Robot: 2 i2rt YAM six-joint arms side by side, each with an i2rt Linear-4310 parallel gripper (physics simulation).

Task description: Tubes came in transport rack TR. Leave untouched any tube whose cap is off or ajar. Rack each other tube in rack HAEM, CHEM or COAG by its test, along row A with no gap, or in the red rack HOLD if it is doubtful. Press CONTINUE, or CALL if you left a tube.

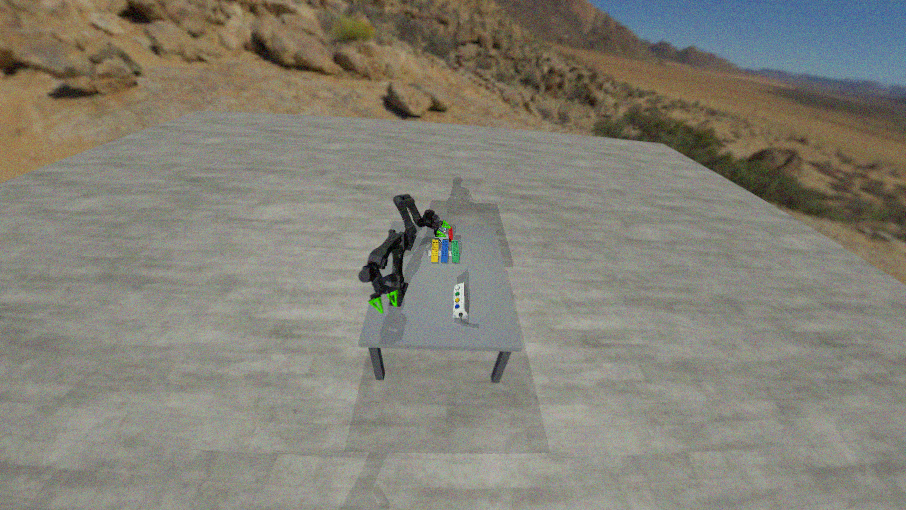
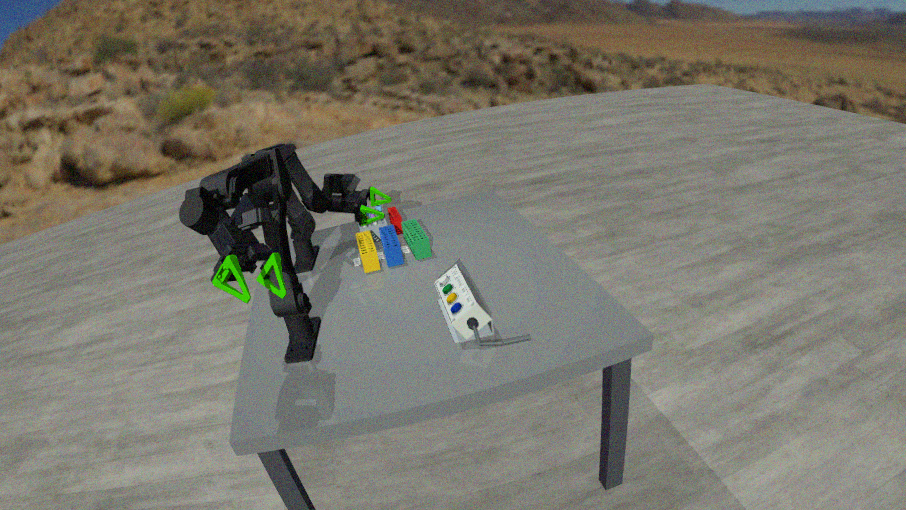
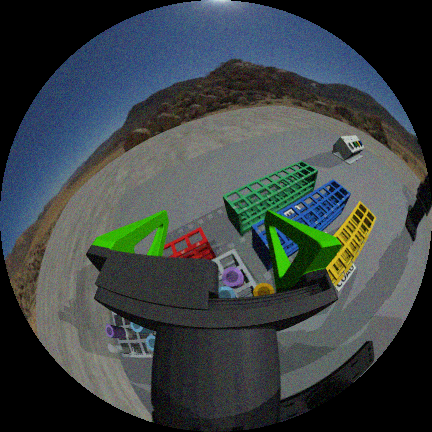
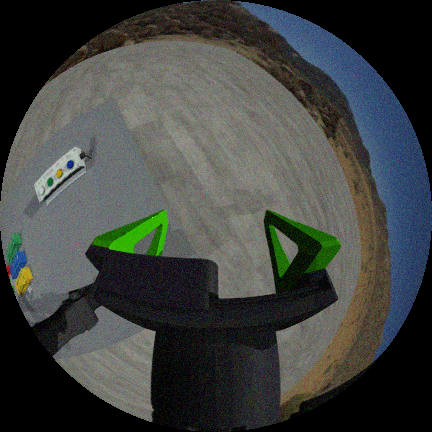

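Pixels of known places: left gripper, fingertip midpoint: [image 1: 448,232] [image 2: 388,207] [image 3: 215,215]; right gripper, fingertip midpoint: [image 1: 389,309] [image 2: 267,298] [image 4: 215,214]; left arm's base at its link origin: [image 1: 409,242] [image 2: 306,260]; right arm's base at its link origin: [image 1: 399,294] [image 2: 303,340].
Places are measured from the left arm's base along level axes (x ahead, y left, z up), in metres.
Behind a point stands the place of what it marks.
The pale transport rack [image 3: 137,356] @[y 0.202, x 0.172, z 0.057 m] lies under my left gripper [image 1: 443,229] @[y 0.057, x 0.298, z 0.104 m] [image 2: 375,205] @[y 0.057, x 0.298, z 0.104 m] [image 3: 215,215] @[y 0.057, x 0.298, z 0.104 m], which is open and empty. Its body hides much of the rack. Tubes with purple [image 3: 233,276] @[y 0.061, x 0.242, z 0.094 m], light blue [image 3: 226,292] @[y 0.070, x 0.231, z 0.094 m] and orange [image 3: 264,289] @[y 0.043, x 0.223, z 0.091 m] caps show between the fingers. Below the gripper body show a dark purple cap [image 3: 115,331] @[y 0.196, x 0.206, z 0.090 m], light blue caps [image 3: 138,327] @[y 0.155, x 0.213, z 0.094 m] and a whitish end [image 3: 114,348] @[y 0.216, x 0.182, z 0.081 m]. Beyond stand the red rack [image 1: 450,233] @[y 0.181, x 0.305, z 0.008 m] [image 2: 394,219] @[y 0.078, x 0.310, z 0.054 m], green rack [image 1: 455,251] @[y -0.108, x 0.377, z 0.057 m] [image 2: 417,239] @[y -0.078, x 0.377, z 0.029 m], blue rack [image 1: 445,250] @[y -0.111, x 0.303, z 0.057 m] [image 2: 391,247] @[y -0.179, x 0.303, z 0.057 m] and yellow rack [image 1: 434,250] @[y -0.128, x 0.223, z 0.056 m] [image 2: 368,253] @[y -0.190, x 0.235, z 0.056 m]. My right gripper [image 1: 385,302] @[y -0.885, x 0.131, z 0.276 m] [image 2: 254,281] [image 4: 215,214] @[y -0.885, x 0.131, z 0.276 m] is open and empty.
The white button box [image 1: 459,300] @[y -0.585, x 0.449, z 0.070 m] [image 2: 462,304] @[y -0.628, x 0.458, z 0.069 m] [image 3: 348,146] @[y -0.467, x 0.429, z 0.065 m] [image 4: 60,172] @[y -0.587, x 0.437, z 0.067 m] stands apart from the racks, with a cable at one end. A COAG label [image 3: 345,276] @[y -0.098, x 0.180, z 0.002 m] lies beside the yellow rack. My right gripper hangs high near the table's edge.
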